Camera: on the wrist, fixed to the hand. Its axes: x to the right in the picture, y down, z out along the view.
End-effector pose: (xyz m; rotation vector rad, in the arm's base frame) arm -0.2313 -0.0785 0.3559 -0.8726 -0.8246 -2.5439
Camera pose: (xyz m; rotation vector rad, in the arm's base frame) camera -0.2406 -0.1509 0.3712 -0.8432 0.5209 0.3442
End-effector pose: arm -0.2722 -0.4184 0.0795 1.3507 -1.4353 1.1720
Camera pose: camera -0.3337 -0.3869 0.1075 1.1382 1.4265 -0.9102
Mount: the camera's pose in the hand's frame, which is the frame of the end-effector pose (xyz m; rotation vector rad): 0.0252 0.0584 -0.0389 0.0754 -0.3615 3.0266
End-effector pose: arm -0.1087 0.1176 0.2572 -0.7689 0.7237 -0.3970
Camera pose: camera -0.1151 0.1231 0.1831 0.8649 0.7322 2.3221
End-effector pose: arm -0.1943 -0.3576 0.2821 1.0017 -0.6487 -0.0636
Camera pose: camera -0.1670 -0.3042 0.3264 -0.8193 -1.8003 2.3887
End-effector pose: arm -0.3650 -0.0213 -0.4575 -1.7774 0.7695 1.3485
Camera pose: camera -0.3868 -0.0856 -0.4883 -0.8362 -1.6600 -1.1781
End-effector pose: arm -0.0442 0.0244 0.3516 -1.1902 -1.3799 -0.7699
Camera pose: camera 0.0258 0.0105 0.3730 -1.6693 1.0622 1.6095
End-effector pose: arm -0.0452 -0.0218 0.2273 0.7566 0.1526 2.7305
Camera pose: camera -0.1011 -0.0701 0.2168 -0.3705 0.5177 -0.3304
